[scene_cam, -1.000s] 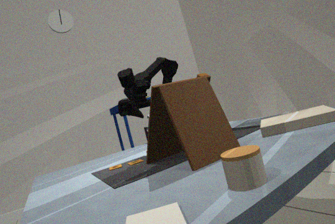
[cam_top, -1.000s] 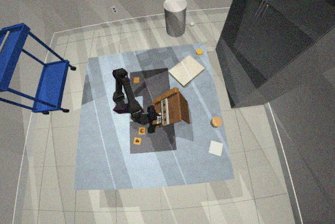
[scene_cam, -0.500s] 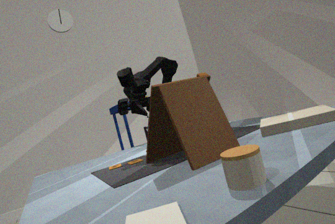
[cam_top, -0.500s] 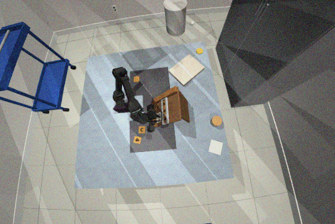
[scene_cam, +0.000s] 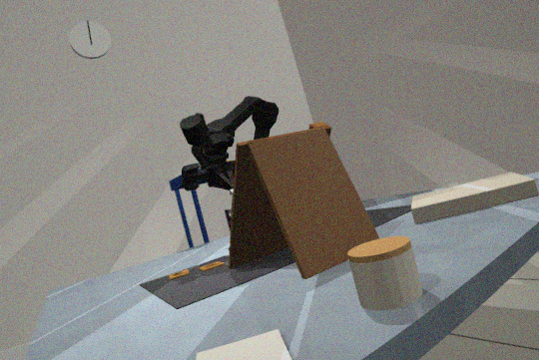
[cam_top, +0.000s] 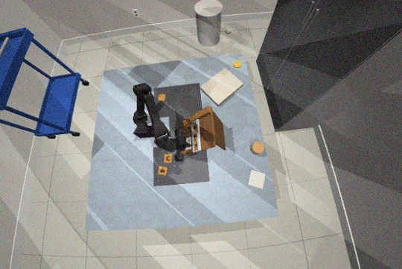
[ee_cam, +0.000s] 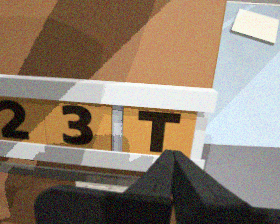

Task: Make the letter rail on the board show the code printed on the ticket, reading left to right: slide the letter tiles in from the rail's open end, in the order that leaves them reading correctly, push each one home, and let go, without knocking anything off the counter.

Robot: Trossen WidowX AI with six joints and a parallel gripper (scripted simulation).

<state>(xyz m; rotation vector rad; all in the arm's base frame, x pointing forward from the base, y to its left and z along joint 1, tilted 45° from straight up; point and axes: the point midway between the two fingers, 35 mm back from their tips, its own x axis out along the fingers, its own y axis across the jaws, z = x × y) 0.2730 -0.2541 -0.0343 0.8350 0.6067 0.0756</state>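
The white ticket is 100 mm below my gripper tip, 40 mm to the left of it and 20 mm behind it. From my gripper tip the other things lie so: cream slab 450 mm to the left, 320 mm ahead, 170 mm below; tan-lidded jar 430 mm ahead, 160 mm below, 90 mm to the right; white card 370 mm ahead, 290 mm to the right, 180 mm below.
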